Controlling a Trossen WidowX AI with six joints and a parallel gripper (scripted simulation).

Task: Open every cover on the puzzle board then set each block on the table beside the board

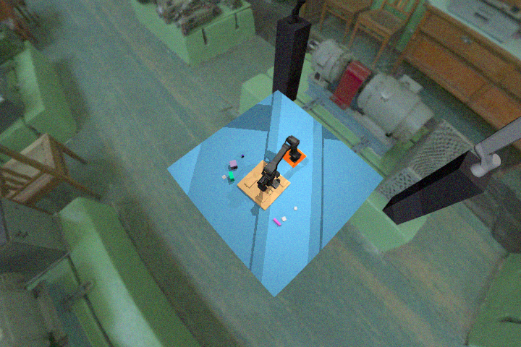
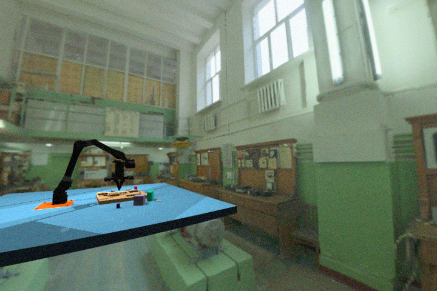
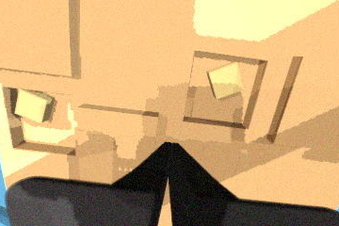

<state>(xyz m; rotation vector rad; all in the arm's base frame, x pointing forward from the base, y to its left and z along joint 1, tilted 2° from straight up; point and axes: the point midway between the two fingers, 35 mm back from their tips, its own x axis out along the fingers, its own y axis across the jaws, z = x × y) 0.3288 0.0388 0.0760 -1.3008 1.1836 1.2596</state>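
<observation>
Now: the tan puzzle board 30 mm to the right of my gripper tip and 30 mm below it. From my gripper tip the other things lie so: magenta block: 150 mm ahead, 250 mm to the left, 30 mm below; lilac block: 90 mm ahead, 310 mm to the right, 20 mm below; green block: 170 mm ahead, 240 mm to the right, 20 mm below.
</observation>
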